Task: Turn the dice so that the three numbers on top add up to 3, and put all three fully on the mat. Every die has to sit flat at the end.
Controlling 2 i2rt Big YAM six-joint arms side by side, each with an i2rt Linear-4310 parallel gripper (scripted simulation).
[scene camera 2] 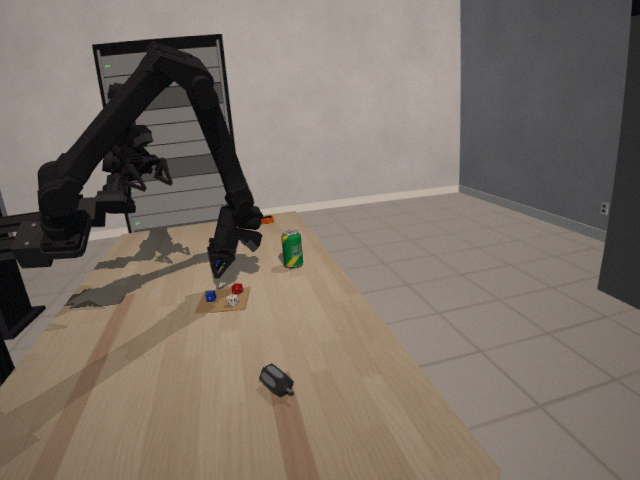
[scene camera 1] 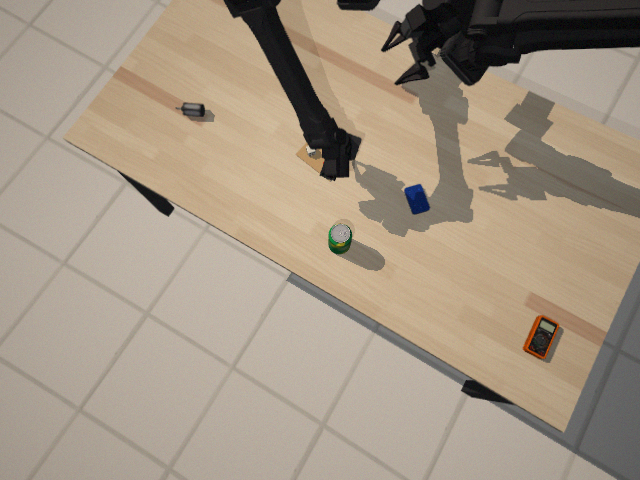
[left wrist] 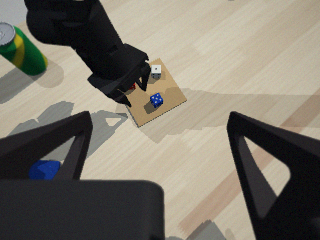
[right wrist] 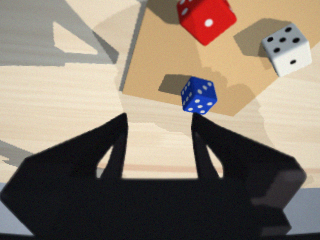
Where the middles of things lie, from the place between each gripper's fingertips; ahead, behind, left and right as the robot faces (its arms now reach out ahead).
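Blue die [right wrist: 198, 95] from my right hand: 2 cm behind, 4 cm to the right, 5 cm below. White die [right wrist: 285, 48] from my right hand: 5 cm ahead, 9 cm to the right, 5 cm below. Tan mat [scene camera 2: 220, 304] from my right hand: 2 cm ahead, 5 cm to the right, 7 cm below.
Blue die from my left hand [scene camera 1: 388, 67]: 32 cm below, 11 cm ahead, 8 cm to the right. White die from my left hand: 32 cm below, 18 cm ahead, 13 cm to the right. Tan mat from my left hand: 34 cm below, 15 cm ahead, 9 cm to the right.
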